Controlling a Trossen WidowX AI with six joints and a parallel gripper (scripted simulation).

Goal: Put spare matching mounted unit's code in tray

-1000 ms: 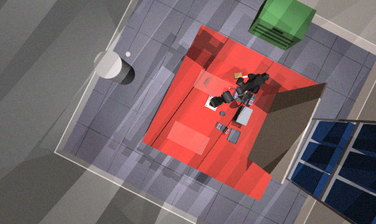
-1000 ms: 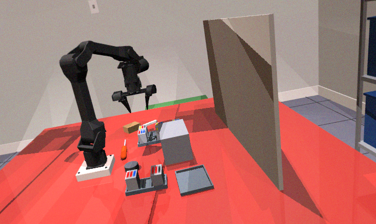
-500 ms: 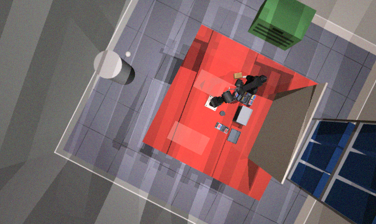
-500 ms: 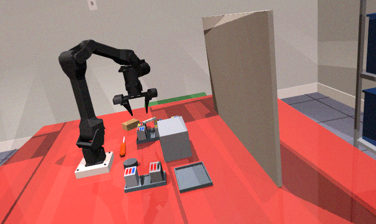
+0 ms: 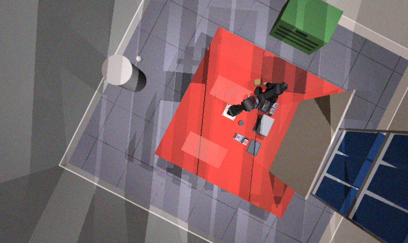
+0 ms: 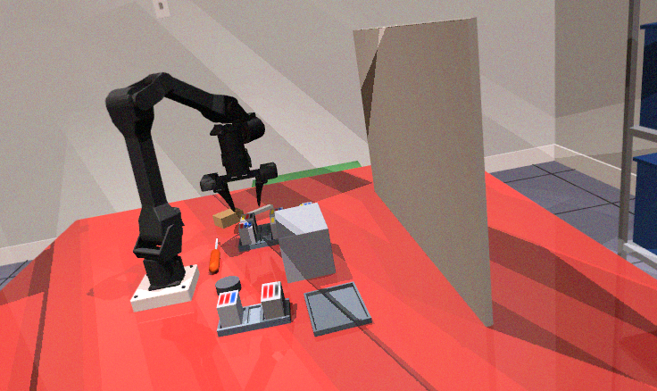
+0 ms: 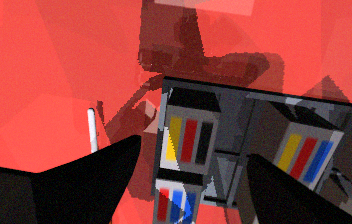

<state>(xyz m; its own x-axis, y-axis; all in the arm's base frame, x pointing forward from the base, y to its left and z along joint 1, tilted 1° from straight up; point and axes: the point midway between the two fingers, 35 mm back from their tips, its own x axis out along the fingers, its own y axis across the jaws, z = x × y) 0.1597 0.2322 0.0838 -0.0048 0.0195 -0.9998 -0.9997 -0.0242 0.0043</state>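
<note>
Right now my gripper tip is 20 cm to the left of the mounted unit, 13 cm short of it and 2 cm above it. Also, from my gripper tip: tall beige panel (38 cm ahead, 19 cm to the right, 15 cm above); then holder (40 cm to the right, 7 cm below, 3 cm ahead); then tan block (12 cm to the left, 7 cm behind, 6 cm below).
</note>
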